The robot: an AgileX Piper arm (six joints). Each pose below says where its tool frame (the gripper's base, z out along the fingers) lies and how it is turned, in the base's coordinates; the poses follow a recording.
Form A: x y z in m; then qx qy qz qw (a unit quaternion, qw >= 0).
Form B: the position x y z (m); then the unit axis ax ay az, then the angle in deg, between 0 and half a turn. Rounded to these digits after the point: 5 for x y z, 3 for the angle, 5 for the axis.
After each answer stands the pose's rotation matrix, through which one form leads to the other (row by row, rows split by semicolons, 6 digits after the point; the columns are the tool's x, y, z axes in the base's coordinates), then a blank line. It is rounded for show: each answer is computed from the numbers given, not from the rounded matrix.
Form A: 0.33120 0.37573 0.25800 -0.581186 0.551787 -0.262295 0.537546
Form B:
0.33120 0.37573 0.25800 -0.68923 0.65437 -0.31106 114.967
0.253465 -0.359390 0.898106; -0.923373 0.186849 0.335366; -0.288337 -0.914290 -0.284492

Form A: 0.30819 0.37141 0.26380 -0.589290 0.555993 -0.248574 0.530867
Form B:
0.30819 0.37141 0.26380 -0.69536 0.65607 -0.29332 115.872
0.258165 -0.391363 0.883281; -0.919202 0.181896 0.349259; -0.297352 -0.902080 -0.312782

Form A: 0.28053 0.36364 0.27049 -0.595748 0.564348 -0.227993 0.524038
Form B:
0.28053 0.36364 0.27049 -0.69948 0.66262 -0.26769 116.793
0.259062 -0.433464 0.863131; -0.911371 0.186208 0.367054; -0.319827 -0.881723 -0.346807

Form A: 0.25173 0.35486 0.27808 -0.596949 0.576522 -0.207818 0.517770
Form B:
0.25173 0.35486 0.27808 -0.69776 0.67389 -0.24291 117.634
0.248868 -0.473105 0.845125; -0.903512 0.200927 0.378541; -0.348898 -0.857788 -0.377452

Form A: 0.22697 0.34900 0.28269 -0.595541 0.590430 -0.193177 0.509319
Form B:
0.22697 0.34900 0.28269 -0.69202 0.68609 -0.22447 118.763
0.228150 -0.506473 0.831524; -0.900028 0.216027 0.378526; -0.371345 -0.834756 -0.406554

